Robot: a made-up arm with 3 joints.
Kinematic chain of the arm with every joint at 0, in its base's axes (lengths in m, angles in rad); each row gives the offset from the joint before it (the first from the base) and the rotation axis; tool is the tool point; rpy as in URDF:
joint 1: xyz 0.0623 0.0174 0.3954 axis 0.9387 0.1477 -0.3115
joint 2: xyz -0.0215 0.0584 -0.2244 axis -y
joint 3: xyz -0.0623 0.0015 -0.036 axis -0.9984 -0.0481 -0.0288
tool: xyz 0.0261 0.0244 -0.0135 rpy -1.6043 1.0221 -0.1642
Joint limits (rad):
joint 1: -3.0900..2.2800
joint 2: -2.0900..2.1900
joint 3: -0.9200..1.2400
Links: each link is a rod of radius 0.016 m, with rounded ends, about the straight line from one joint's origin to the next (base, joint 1, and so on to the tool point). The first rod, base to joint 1, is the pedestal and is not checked.
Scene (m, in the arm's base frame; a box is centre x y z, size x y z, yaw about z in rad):
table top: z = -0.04
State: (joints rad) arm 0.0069 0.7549 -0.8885
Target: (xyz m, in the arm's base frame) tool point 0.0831 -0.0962 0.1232
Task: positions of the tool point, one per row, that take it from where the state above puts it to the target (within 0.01 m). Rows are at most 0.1 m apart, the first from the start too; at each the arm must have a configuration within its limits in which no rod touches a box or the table.
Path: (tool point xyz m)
1: 0.0430 0.0404 0.1084
2: 0.0603 -0.0288 0.1066
3: 0.0831 -0.0962 0.1232

